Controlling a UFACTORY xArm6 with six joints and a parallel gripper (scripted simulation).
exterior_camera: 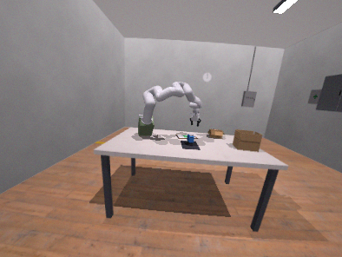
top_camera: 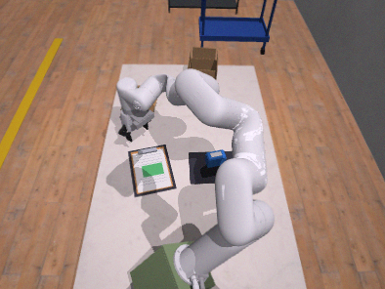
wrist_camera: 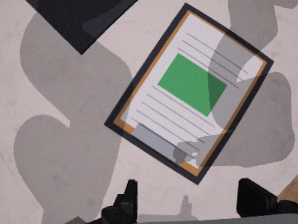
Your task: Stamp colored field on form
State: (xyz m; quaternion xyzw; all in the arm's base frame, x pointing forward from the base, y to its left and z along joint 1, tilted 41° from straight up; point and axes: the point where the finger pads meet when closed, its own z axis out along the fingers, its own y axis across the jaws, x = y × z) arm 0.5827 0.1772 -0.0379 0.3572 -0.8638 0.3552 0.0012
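My gripper is now 33 cm to the left of the blue stamp, 12 cm past it and 10 cm above it. The rest, counted from my hand: dark mat: 33 cm to the right, 14 cm below, 12 cm behind; then clipboard: 14 cm below, 9 cm behind, 4 cm to the right.
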